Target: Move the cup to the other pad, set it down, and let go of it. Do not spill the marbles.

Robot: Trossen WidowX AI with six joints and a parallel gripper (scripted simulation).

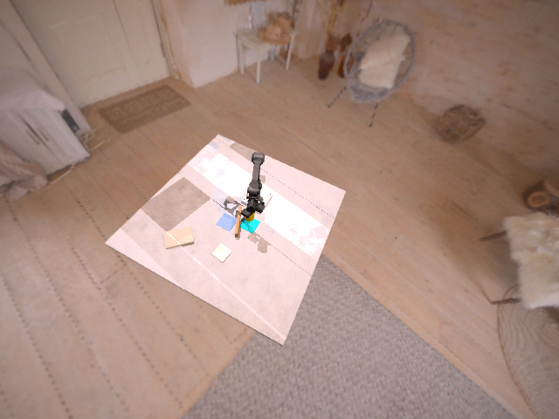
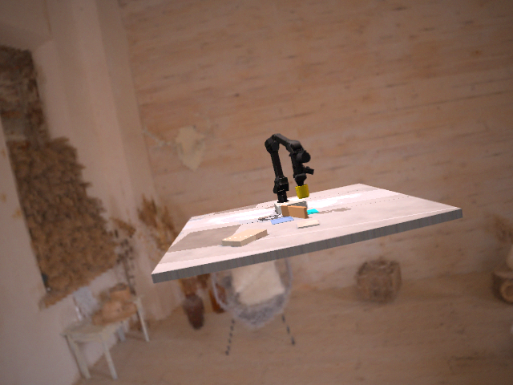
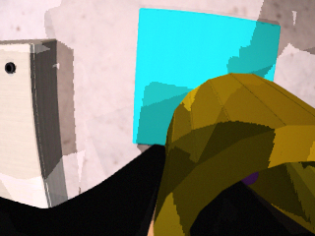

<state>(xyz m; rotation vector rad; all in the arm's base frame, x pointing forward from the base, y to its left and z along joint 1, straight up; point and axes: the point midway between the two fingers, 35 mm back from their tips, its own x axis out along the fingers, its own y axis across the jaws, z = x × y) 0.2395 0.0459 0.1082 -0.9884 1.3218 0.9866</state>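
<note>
Now: gripper tip 13 cm above the cyan pad and 3 cm short of it. Also, from my gripper tip: purple marble (3 cm to the right, 3 cm ahead, 2 cm below); then yellow cup (2 cm ahead, 1 cm to the right); then red marble (3 cm to the right, 2 cm below, 2 cm ahead).
</note>
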